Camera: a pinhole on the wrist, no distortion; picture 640 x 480 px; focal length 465.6 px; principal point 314.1 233.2 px. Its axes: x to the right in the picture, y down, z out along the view. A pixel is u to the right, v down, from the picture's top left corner.
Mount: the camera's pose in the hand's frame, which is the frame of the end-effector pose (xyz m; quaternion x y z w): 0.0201 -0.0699 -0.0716 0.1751 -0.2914 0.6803 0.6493
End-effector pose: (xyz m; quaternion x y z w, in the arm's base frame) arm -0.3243 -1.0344 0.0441 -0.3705 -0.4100 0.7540 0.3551
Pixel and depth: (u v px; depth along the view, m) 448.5 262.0 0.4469
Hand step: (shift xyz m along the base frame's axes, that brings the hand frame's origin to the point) -0.1986 -0.0902 0.3752
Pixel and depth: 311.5 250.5 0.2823
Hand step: -0.0500 0.0261 0.2813
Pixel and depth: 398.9 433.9 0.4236
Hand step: -0.0600 -0.1746 0.4053
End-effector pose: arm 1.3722 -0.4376 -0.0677 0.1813 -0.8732 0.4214 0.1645
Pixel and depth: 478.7 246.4 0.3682
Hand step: 0.0988 -0.3356 -0.0614
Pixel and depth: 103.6 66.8 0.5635
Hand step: 0.1074 -0.5799 0.3526
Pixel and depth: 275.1 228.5 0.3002
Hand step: 0.1213 -0.2721 0.0948
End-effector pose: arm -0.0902 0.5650 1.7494 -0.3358 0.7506 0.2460 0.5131
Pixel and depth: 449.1 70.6 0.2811
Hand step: 0.2490 0.0139 -0.1442
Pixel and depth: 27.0 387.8 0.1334
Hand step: 0.1561 -0.1525 0.0364
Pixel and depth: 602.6 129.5 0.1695
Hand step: 0.1439 0.0253 -0.0701
